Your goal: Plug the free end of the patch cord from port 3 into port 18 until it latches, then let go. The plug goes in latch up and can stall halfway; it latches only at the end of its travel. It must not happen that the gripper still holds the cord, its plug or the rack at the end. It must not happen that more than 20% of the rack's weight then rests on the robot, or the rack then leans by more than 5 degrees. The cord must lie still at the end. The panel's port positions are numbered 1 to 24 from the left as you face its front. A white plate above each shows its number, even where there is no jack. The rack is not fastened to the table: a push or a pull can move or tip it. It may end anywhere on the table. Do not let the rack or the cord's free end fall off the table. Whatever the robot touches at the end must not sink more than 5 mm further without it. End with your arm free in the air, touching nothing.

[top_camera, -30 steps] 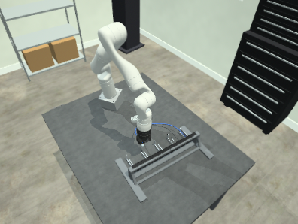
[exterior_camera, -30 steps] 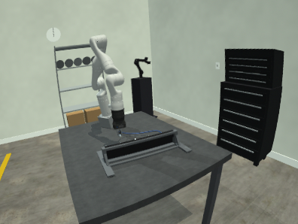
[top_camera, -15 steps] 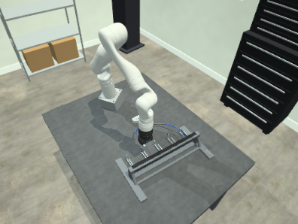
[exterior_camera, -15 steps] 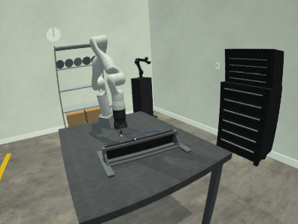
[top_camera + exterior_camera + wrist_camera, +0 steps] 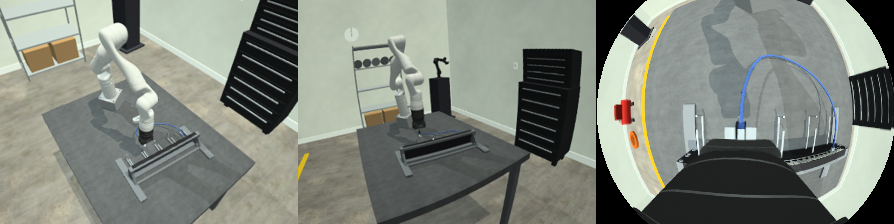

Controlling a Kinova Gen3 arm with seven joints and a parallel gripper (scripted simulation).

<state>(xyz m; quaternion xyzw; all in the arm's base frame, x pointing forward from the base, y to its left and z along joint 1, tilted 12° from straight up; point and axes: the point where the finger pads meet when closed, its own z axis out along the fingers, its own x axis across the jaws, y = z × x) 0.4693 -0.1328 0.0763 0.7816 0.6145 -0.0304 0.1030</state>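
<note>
Now: the plug 10 mm below my hand and 10 mm ahead of it.
</note>
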